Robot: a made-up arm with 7 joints. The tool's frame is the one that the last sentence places.
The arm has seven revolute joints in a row. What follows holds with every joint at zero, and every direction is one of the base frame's. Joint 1 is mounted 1.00 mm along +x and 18.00 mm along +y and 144.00 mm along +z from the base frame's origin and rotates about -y. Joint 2 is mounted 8.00 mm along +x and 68.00 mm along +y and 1.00 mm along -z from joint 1 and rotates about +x. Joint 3 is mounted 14.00 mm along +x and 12.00 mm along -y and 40.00 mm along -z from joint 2 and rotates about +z. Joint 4 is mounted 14.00 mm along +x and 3.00 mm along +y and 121.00 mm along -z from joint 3 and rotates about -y. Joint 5 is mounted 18.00 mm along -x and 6.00 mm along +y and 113.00 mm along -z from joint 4 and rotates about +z. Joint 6 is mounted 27.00 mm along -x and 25.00 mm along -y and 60.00 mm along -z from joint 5 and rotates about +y. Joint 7 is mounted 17.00 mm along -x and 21.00 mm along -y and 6.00 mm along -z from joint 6 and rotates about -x. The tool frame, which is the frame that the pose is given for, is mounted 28.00 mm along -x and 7.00 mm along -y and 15.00 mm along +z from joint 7; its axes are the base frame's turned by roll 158.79, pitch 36.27 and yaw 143.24 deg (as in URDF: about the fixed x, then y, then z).
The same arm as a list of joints. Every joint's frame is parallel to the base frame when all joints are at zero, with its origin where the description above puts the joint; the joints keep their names.
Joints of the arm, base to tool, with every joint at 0 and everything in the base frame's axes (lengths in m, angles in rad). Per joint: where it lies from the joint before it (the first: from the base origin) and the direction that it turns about. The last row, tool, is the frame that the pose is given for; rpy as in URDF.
joint 1: axis -y origin 0.001 0.018 0.144
joint 2: axis +x origin 0.008 0.068 -0.001
joint 3: axis +z origin 0.014 -0.012 -0.04
joint 4: axis -y origin 0.014 0.003 -0.121
joint 5: axis +z origin -0.018 0.006 -0.113
joint 6: axis +y origin -0.027 -0.025 -0.06
joint 7: axis -x origin -0.017 -0.021 -0.006
tool: origin -0.028 -0.007 0.015 rpy 2.7714 0.633 2.5

